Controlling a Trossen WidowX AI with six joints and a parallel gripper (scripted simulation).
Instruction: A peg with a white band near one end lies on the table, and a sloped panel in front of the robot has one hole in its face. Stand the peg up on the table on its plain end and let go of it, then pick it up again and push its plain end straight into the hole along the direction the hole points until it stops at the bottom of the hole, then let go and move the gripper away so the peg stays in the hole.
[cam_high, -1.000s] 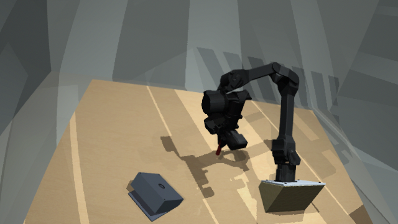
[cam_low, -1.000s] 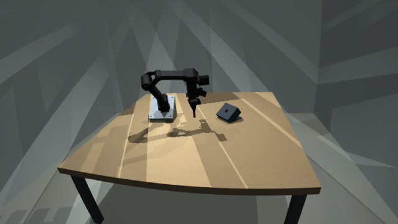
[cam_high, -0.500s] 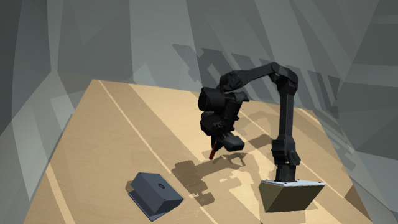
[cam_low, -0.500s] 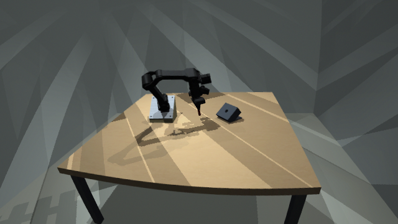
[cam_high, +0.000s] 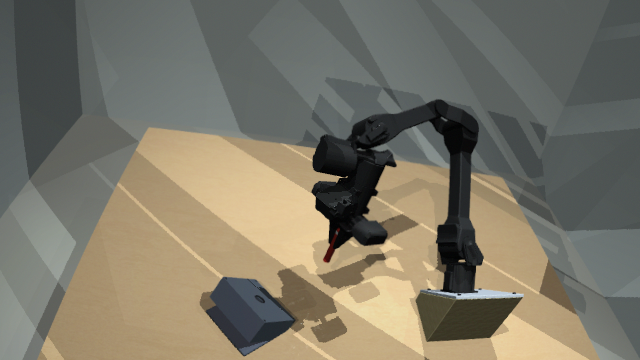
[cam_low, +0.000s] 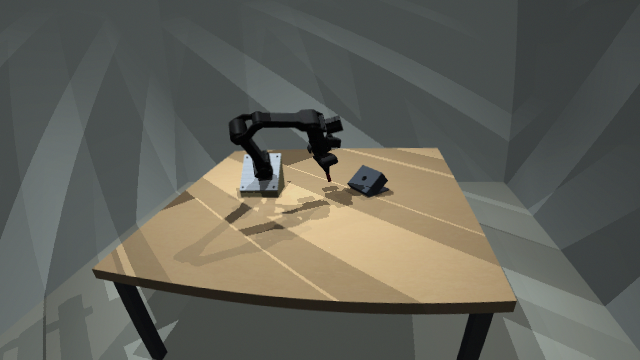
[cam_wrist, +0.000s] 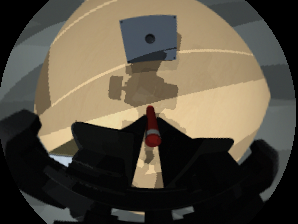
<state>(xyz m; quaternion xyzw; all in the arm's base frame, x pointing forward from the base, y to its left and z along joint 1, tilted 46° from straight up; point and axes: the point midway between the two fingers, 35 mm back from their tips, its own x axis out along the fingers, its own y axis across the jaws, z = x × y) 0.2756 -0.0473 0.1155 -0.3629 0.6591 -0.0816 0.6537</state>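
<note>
My gripper tip is 160 mm short of the sloped panel, 100 mm to the right of it and 90 mm above it. From my gripper tip the other things lie so: red peg (20 mm above).
</note>
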